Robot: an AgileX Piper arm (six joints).
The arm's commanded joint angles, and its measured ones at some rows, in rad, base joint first. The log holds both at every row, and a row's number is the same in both.
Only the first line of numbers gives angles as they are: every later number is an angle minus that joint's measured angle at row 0.
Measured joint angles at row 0:
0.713 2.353 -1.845 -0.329 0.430 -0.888
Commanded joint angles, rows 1 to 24:
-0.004 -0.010 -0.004 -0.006 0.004 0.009
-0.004 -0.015 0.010 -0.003 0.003 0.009
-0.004 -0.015 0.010 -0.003 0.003 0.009
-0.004 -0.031 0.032 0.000 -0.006 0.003
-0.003 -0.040 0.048 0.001 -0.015 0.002
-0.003 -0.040 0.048 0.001 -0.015 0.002
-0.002 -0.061 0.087 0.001 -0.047 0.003
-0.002 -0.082 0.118 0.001 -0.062 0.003
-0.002 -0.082 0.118 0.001 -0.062 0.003
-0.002 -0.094 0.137 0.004 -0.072 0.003
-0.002 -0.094 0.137 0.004 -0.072 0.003
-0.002 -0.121 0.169 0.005 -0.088 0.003
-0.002 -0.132 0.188 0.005 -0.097 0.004
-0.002 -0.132 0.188 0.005 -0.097 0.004
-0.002 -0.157 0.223 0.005 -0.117 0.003
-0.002 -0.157 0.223 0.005 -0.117 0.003
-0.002 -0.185 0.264 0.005 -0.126 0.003
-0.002 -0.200 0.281 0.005 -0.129 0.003
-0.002 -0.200 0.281 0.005 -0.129 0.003
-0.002 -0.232 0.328 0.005 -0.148 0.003
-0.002 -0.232 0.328 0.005 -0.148 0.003
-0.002 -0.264 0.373 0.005 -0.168 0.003
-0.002 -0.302 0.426 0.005 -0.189 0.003
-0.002 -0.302 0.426 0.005 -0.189 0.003
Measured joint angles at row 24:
0.000 -0.247 0.367 0.003 -0.155 0.000
